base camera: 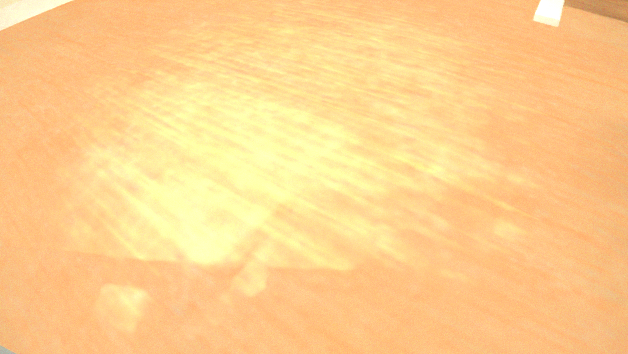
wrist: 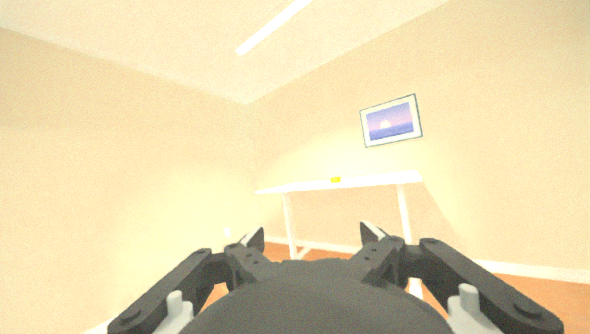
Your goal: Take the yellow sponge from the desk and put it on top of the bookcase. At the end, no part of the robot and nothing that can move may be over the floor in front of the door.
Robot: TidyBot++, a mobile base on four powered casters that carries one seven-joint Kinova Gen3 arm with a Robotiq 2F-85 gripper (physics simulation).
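Places are measured from the arm's base along level axes (x left, y back, z up), in millimetres.
Pixels of known places: gripper, fingertip midpoint: (wrist: pixel 311 234).
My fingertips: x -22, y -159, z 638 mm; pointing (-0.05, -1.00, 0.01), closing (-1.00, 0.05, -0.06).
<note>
Behind a point stands the place of what it marks.
The yellow sponge (wrist: pixel 335 179) {x -333, y -1550, z 584 mm} lies on the white desk (wrist: pixel 385 179) {x -633, y -1245, z 553 mm}, near the front edge of its top, in the middle of the wrist view. The desk stands across the room near the far wall. My gripper (wrist: pixel 311 234) {x -22, y -159, z 638 mm} is open, with its two fingers wide apart; it is well away from the desk and the sponge. The bookcase and the door do not show in either view.
A framed sunset picture (wrist: pixel 391 121) {x -1051, y -1763, z 1087 mm} hangs on the wall above the desk. The desk's white legs (wrist: pixel 289 225) {x 203, y -2074, z 67 mm} stand on the wooden floor (base camera: pixel 320 150) {x 27, y -521, z -397 mm}. In the base camera view, a white block-like end (base camera: pixel 548 12) {x -687, y -1197, z -372 mm} shows at the top right, beside a brown surface.
</note>
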